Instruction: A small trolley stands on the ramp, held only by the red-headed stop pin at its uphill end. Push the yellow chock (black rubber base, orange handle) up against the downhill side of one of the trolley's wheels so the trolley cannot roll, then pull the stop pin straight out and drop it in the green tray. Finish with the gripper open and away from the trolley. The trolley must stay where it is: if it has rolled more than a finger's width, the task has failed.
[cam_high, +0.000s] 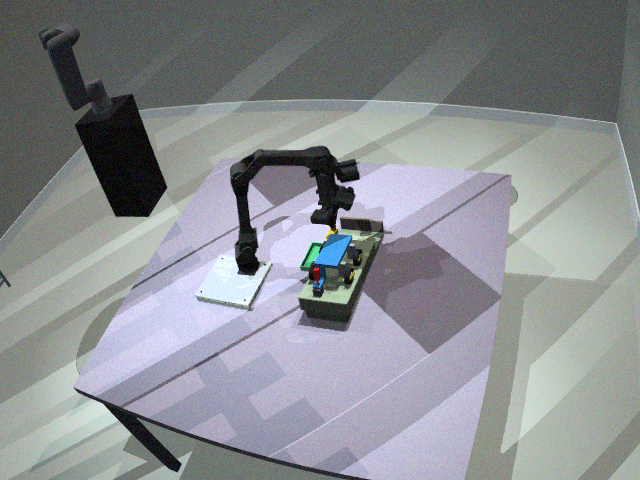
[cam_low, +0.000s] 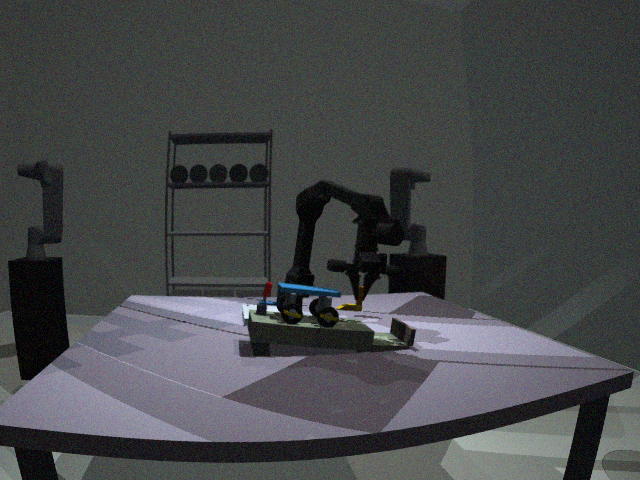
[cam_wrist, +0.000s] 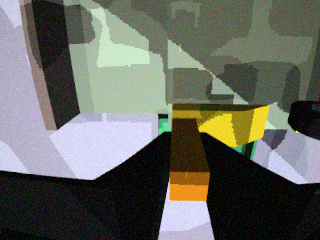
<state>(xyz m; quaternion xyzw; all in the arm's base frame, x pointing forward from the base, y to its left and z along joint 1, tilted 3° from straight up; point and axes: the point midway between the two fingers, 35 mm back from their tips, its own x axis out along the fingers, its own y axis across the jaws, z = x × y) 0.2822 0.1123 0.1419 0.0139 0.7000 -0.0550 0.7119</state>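
My gripper tip is 1 cm short of the stop pin, 26 cm to the left of it and 2 cm below it. Round my gripper tip: yellow chock 2 cm to the right; then green tray 7 cm behind, 4 cm to the right, 12 cm below; then dark stop block 7 cm ahead, 10 cm to the left, 8 cm below.
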